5 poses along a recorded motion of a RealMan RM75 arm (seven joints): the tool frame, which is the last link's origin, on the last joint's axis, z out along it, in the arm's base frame.
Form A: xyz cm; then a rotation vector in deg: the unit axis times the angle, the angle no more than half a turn.
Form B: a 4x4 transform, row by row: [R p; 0 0 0 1], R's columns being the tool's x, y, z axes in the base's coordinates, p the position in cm. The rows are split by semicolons. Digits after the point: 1 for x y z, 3 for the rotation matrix.
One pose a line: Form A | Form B
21.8 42.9 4.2 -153.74 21.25 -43.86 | 0.822 -0.157 0.547 21.8; -0.332 -0.913 0.236 42.9; 0.462 -0.376 -0.803 4.2; 0 0 0 1
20.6 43.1 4.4 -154.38 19.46 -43.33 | 0.832 -0.139 0.538 20.6; -0.309 -0.920 0.240 43.1; 0.461 -0.366 -0.808 4.4; 0 0 0 1
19.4 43.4 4.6 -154.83 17.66 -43.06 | 0.838 -0.120 0.532 19.4; -0.288 -0.926 0.244 43.4; 0.463 -0.358 -0.811 4.6; 0 0 0 1
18.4 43.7 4.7 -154.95 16.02 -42.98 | 0.843 -0.101 0.528 18.4; -0.269 -0.930 0.251 43.7; 0.466 -0.354 -0.811 4.7; 0 0 0 1
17.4 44.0 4.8 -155.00 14.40 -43.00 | 0.846 -0.082 0.526 17.4; -0.251 -0.933 0.258 44.0; 0.470 -0.351 -0.810 4.8; 0 0 0 1
